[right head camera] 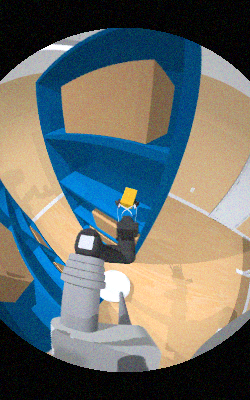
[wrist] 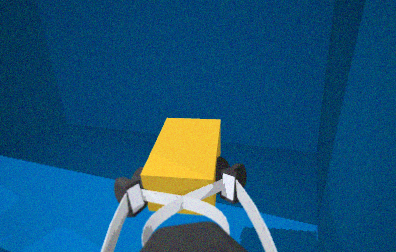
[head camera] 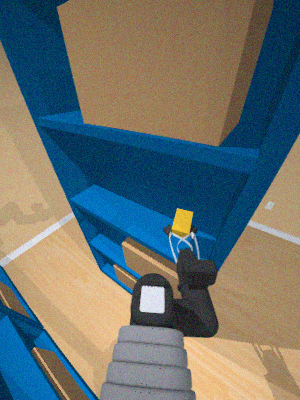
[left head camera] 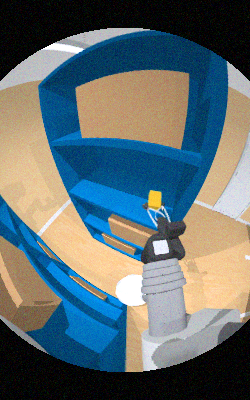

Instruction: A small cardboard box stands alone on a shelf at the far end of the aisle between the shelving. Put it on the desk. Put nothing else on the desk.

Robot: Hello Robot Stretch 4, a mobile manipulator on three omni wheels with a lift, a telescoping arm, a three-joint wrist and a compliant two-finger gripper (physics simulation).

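Places are measured from the robot's base along level axes (x ahead, y left, z up), in centimetres.
Pixels of known places: gripper, fingertip midpoint: (right head camera: 126, 200) (wrist: 182, 176) (head camera: 179, 226) (left head camera: 152, 202); robot's base at its link origin: (right head camera: 112, 284) (left head camera: 132, 289).
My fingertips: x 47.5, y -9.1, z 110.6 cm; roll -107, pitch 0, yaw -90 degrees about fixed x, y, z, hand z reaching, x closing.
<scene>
Ahead of a thing's pixels: the offset from my fingertips to its top centre. Level surfaces: height alone.
The small box, bright yellow @(dy -0.6, dx +0.4, dz +4.8 cm) (head camera: 183, 220) (left head camera: 155, 199) (right head camera: 129, 196) (wrist: 185, 150), is between the two fingertips of my gripper (head camera: 181, 231) (left head camera: 154, 206) (right head camera: 127, 204) (wrist: 182, 176). The gripper is shut on it, with one dark pad at each side. The box is held out beyond the fingers, with a blue shelf board @(dz -14.3 cm) (wrist: 45, 195) lower down behind it in the wrist view. How far it is from that board is hard to tell. The desk does not show in these views.
A tall blue shelf unit (head camera: 150, 145) (left head camera: 215, 100) (right head camera: 190, 100) stands ahead, with a large cardboard box @(dy +8.3, dx +18.2, dz +58.4 cm) (head camera: 155, 65) (left head camera: 135, 110) (right head camera: 107, 100) on its upper shelf and flatter brown boxes low down. Another blue shelf unit (left head camera: 95, 325) stands close at the lower left.
</scene>
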